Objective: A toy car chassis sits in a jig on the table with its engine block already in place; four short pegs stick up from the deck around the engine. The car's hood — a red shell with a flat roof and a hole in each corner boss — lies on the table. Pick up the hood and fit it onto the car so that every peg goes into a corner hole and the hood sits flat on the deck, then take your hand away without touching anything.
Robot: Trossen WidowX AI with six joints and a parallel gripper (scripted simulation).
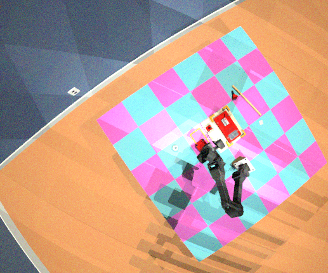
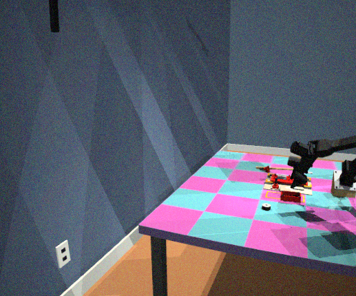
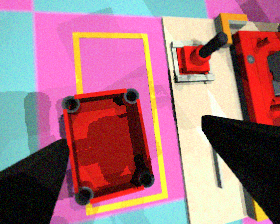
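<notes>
Now: the red hood 10 mm behind my gripper tip, 20 mm to the left of it and 60 mm below it. Also, from my gripper tip: wooden stick 90 mm ahead, 440 mm to the right, 70 mm below.
</notes>
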